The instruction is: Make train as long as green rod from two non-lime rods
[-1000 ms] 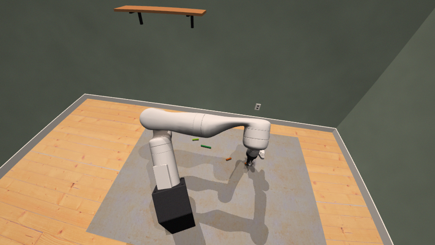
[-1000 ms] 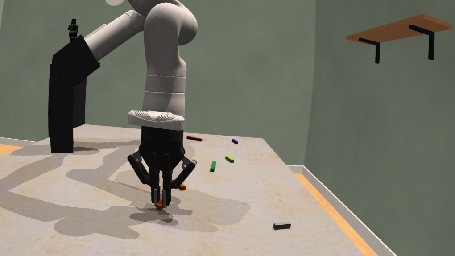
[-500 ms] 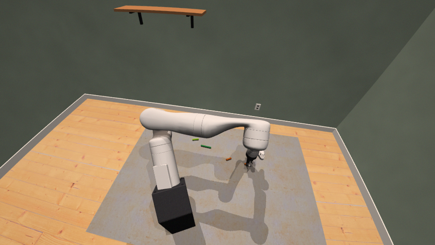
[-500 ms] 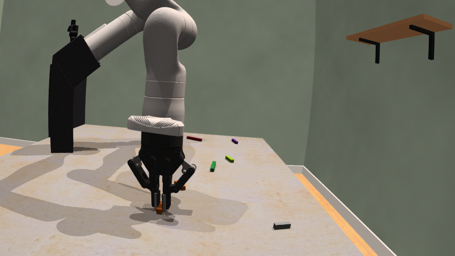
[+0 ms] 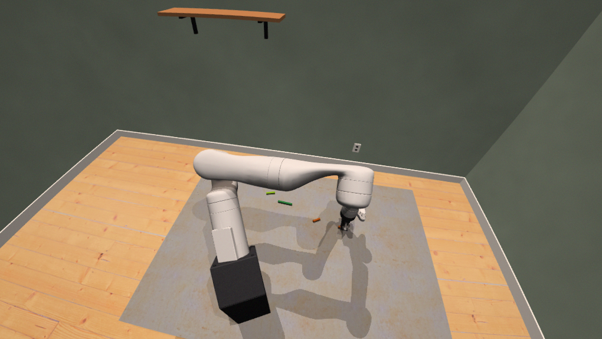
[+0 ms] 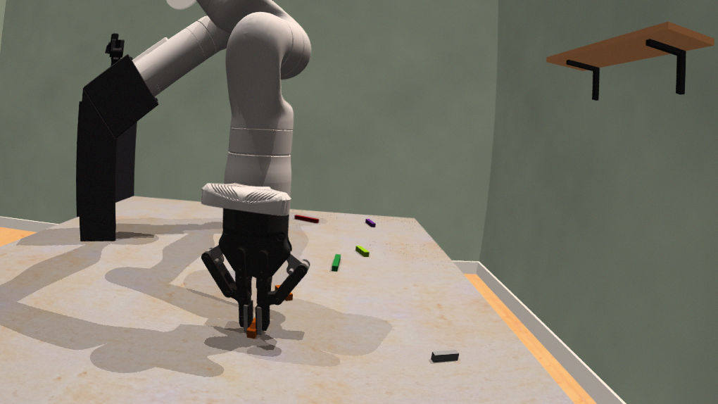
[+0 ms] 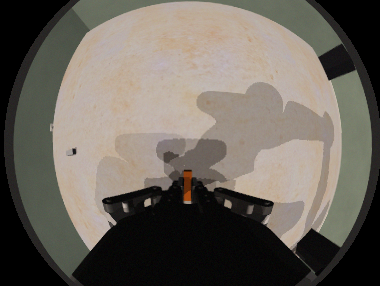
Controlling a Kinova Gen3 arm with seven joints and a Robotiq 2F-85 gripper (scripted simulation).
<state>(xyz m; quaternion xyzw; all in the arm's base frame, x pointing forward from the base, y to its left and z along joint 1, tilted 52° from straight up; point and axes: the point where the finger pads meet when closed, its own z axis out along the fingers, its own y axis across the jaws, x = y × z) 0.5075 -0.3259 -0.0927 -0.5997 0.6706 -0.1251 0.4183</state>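
Right now my hand is 10 mm above the orange rod. Also, from my hand: green rod (40 mm ahead, 330 mm to the left, 10 mm below); then lime rod (80 mm ahead, 430 mm to the left, 10 mm below); then grey rod (230 mm ahead, 10 mm to the right, 10 mm below).
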